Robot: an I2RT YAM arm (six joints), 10 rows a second.
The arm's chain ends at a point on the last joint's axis. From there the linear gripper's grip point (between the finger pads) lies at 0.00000 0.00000 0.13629 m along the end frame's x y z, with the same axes.
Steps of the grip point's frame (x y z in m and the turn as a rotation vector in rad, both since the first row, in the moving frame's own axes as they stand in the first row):
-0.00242, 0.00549, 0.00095, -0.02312, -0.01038, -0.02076
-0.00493, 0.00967, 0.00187, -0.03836, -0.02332, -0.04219
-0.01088, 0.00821, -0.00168, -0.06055, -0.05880, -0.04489
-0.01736, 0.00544, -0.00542, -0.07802, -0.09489, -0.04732
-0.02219, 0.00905, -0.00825, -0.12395, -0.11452, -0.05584
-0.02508, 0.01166, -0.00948, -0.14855, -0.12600, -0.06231
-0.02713, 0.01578, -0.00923, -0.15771, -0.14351, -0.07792
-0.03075, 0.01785, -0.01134, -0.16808, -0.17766, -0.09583
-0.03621, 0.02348, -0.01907, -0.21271, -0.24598, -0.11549
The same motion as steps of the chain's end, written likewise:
-0.00104, 0.00232, 0.00099, -0.02312, -0.01038, -0.02076
-0.00186, 0.00438, 0.00201, -0.03836, -0.02332, -0.04219
-0.00306, -0.00021, -0.00119, -0.06055, -0.05880, -0.04489
-0.00472, -0.00547, -0.00439, -0.07802, -0.09489, -0.04732
-0.00713, -0.00819, -0.00631, -0.12395, -0.11452, -0.05584
-0.00866, -0.00898, -0.00690, -0.14855, -0.12600, -0.06231
-0.00857, -0.00629, -0.00614, -0.15771, -0.14351, -0.07792
-0.00791, -0.00595, -0.00729, -0.16808, -0.17766, -0.09583
-0.00500, -0.00685, -0.01193, -0.21271, -0.24598, -0.11549

